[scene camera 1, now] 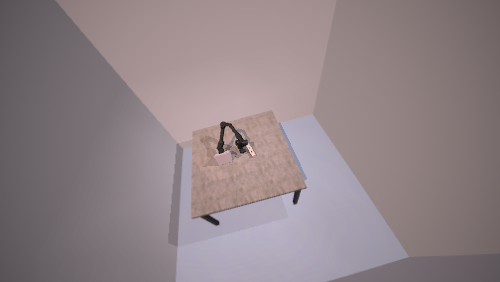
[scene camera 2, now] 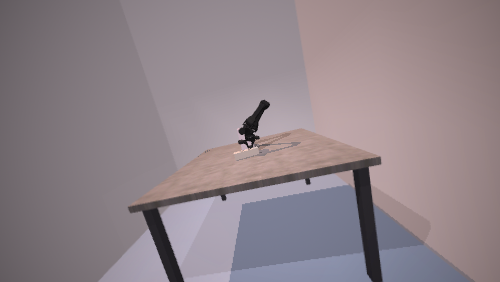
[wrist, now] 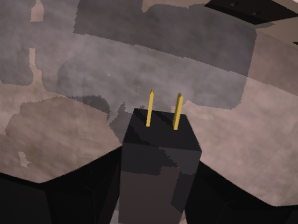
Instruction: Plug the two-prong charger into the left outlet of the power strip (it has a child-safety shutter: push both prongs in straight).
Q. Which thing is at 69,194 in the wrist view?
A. My gripper.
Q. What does my gripper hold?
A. A two-prong charger.
